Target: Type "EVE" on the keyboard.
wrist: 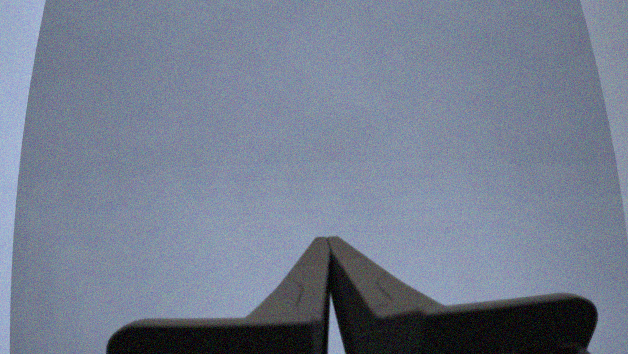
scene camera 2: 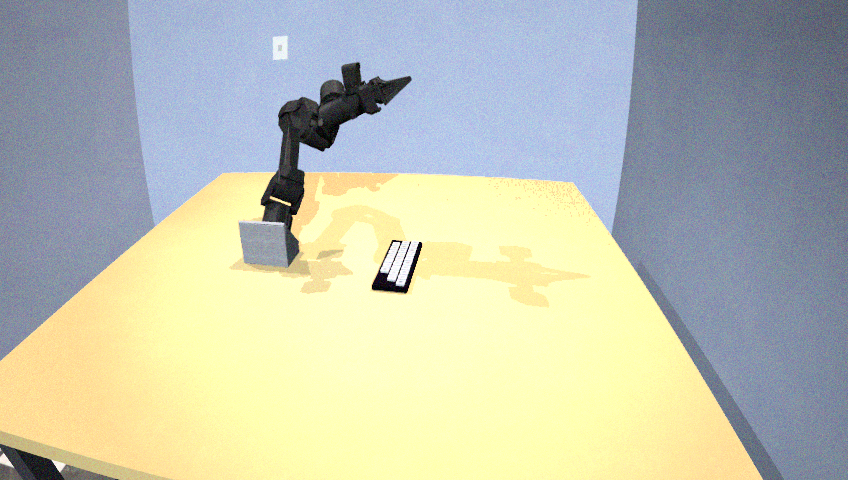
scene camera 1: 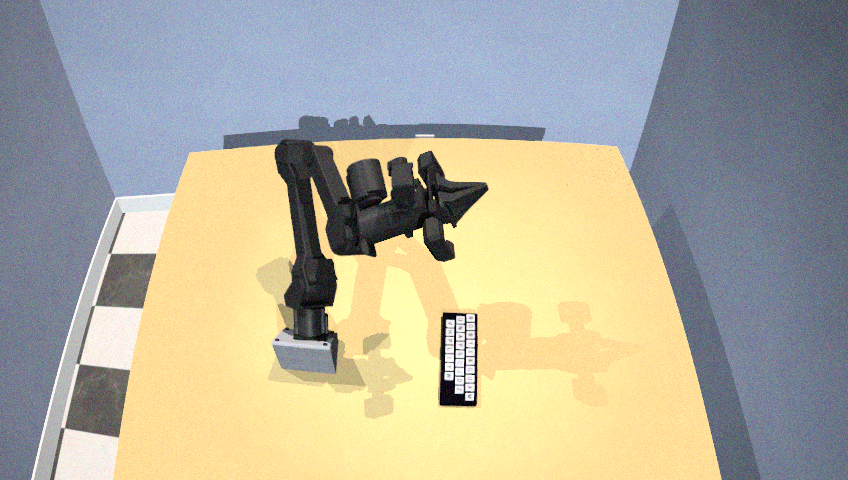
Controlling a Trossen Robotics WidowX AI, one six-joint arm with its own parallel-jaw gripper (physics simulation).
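A small black keyboard with rows of white letter keys lies flat on the table, to the right of the arm's base in both scene views. The letters are too small to read surely. My gripper is shut and empty, its dark pointed fingertips together. It is high above the table, and in scene camera 2 it points up and to the right, away from the keyboard. The keyboard does not show in the wrist view.
The arm's grey base block stands on the yellow table. Shadows of the arm fall across the table on both sides of the keyboard. A blue-grey wall stands behind, and side walls flank the table.
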